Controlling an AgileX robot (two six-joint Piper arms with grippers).
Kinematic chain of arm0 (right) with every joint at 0, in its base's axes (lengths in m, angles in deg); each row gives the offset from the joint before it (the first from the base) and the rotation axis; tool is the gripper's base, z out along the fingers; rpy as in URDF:
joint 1: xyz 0 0 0.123 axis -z
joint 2: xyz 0 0 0 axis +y
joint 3: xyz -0.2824 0 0.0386 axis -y
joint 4: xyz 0.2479 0 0.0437 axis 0.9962 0 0.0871
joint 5: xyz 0 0 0 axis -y
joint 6: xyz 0.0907 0 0.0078 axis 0.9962 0 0.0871
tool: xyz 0 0 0 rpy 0 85 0
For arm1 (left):
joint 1: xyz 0 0 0.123 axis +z
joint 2: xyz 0 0 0 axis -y
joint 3: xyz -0.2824 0 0.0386 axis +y
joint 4: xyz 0.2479 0 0.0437 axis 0.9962 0 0.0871
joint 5: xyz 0 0 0 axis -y
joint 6: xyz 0.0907 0 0.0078 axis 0.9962 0 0.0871
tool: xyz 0 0 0 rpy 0 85 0
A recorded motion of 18 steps. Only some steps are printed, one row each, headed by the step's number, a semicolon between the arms.
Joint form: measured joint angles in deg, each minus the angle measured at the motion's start. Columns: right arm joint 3, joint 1, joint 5, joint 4, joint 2, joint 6; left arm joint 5, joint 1, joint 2, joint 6, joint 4, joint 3.
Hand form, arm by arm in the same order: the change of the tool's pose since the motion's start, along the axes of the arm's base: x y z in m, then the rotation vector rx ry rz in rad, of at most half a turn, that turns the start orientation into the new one. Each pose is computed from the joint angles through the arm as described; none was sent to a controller.
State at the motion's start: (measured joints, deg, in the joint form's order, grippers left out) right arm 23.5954 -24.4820 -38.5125 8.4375 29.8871 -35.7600; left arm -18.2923 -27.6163 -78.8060 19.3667 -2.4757 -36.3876
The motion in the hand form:
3: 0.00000 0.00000 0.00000 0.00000 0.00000 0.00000; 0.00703 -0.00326 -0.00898 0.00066 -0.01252 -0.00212
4: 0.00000 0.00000 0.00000 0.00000 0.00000 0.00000; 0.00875 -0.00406 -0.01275 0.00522 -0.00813 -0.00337
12: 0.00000 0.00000 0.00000 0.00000 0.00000 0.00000; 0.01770 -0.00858 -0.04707 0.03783 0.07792 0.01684
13: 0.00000 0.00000 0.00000 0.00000 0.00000 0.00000; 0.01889 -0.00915 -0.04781 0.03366 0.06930 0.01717
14: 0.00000 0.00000 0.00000 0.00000 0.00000 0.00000; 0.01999 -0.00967 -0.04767 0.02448 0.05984 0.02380
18: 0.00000 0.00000 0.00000 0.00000 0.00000 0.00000; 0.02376 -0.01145 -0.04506 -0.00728 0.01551 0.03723
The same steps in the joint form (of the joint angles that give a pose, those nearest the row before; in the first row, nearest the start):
3: 0.00 0.00 0.00 0.00 0.00 0.00; 3.36 0.00 -2.74 0.00 0.36 0.00
4: 0.00 0.00 0.00 0.00 0.00 0.00; 3.99 0.00 -3.72 0.00 0.49 0.00
12: 0.00 0.00 0.00 0.00 0.00 0.00; 6.80 0.00 -11.74 -1.31 0.50 0.00
13: 0.00 0.00 0.00 0.00 0.00 0.00; 7.65 0.00 -12.05 -1.31 0.50 0.00
14: 0.00 0.00 0.00 0.00 0.00 0.00; 8.49 0.00 -12.16 -1.74 0.49 0.00
18: 0.00 0.00 0.00 0.00 0.00 0.00; 11.60 0.00 -12.16 -2.58 0.49 0.00

